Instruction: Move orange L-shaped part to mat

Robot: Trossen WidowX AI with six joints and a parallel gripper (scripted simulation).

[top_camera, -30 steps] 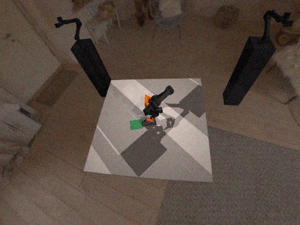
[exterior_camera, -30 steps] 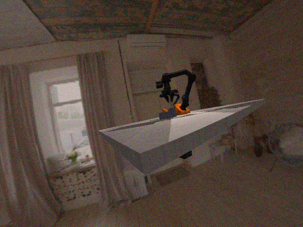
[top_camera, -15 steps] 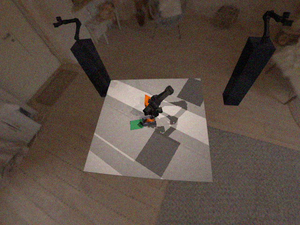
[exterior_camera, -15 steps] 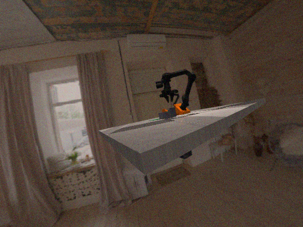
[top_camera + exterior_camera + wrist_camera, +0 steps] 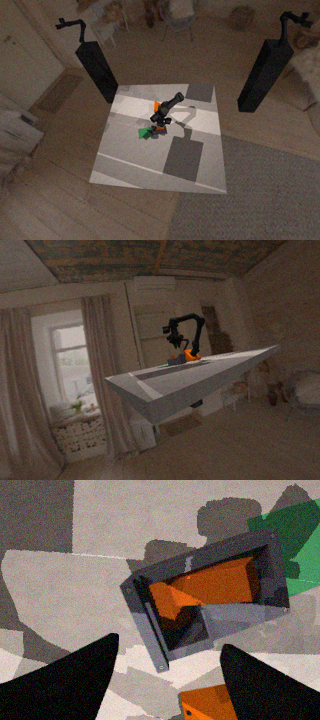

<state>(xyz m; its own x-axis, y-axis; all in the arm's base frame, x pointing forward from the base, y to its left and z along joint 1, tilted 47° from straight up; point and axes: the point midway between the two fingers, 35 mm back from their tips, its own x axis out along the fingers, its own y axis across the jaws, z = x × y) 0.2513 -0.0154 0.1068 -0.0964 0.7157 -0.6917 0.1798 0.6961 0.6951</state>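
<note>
The orange L-shaped part lies 10 cm below my gripper tip, 3 cm to the right of it and 1 cm behind it. The rest, counted from my gripper tip: green mat (20 cm to the right, 16 cm below, 4 cm ahead).
</note>
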